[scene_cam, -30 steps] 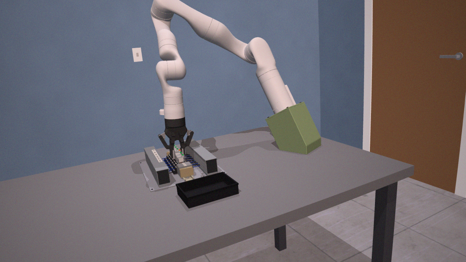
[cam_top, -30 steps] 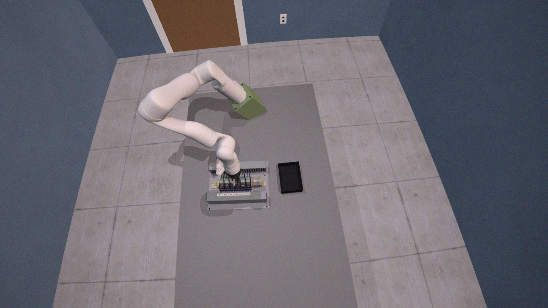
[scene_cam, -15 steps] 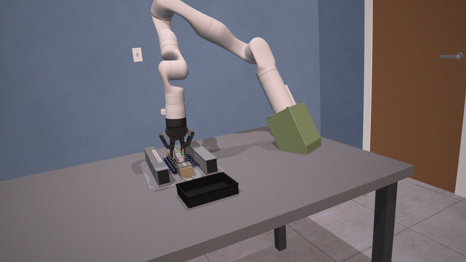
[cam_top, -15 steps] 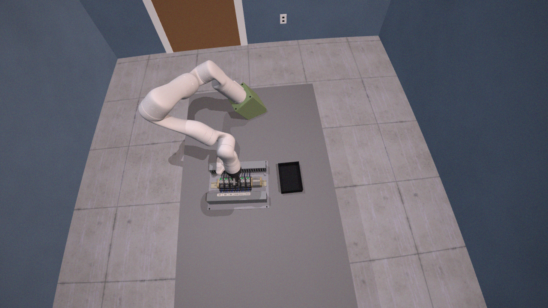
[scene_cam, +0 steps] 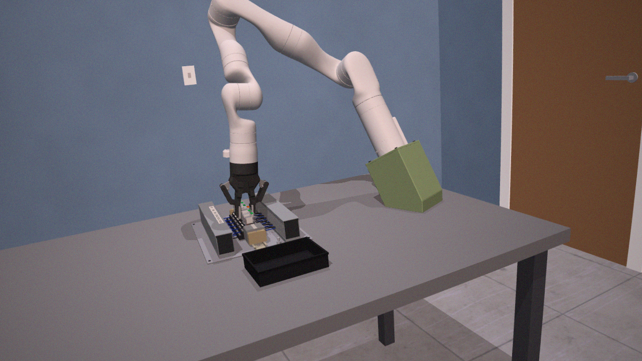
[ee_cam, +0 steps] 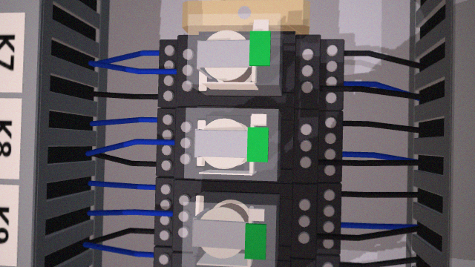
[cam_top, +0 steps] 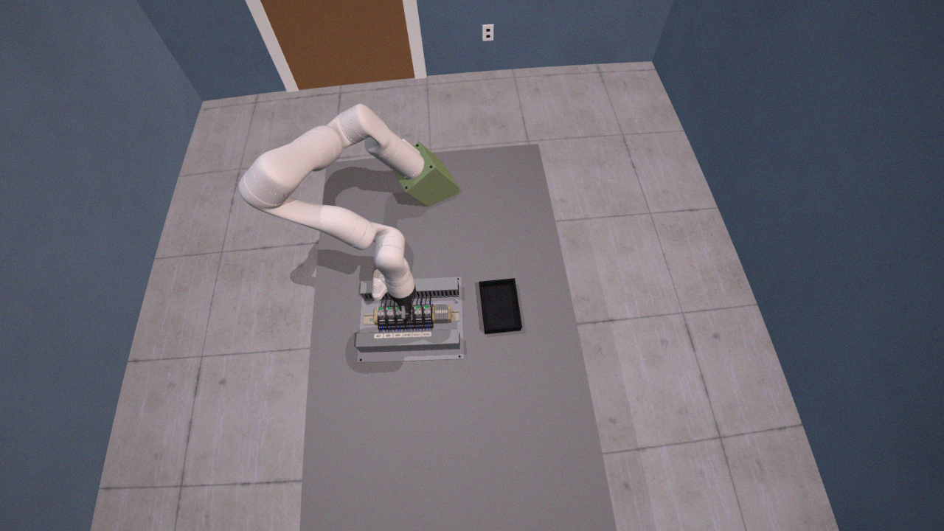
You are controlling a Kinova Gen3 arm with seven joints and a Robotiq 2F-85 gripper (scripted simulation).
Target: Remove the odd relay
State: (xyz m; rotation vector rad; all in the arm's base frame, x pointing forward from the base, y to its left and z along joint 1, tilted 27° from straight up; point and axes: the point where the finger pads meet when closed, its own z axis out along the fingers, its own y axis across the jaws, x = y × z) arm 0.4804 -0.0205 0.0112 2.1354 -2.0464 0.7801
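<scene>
My hand is 10 mm above the relay. From my hand the other things lie so: black parts tray (10 mm behind, 280 mm to the left, 40 mm below); relay panel (30 mm below).
</scene>
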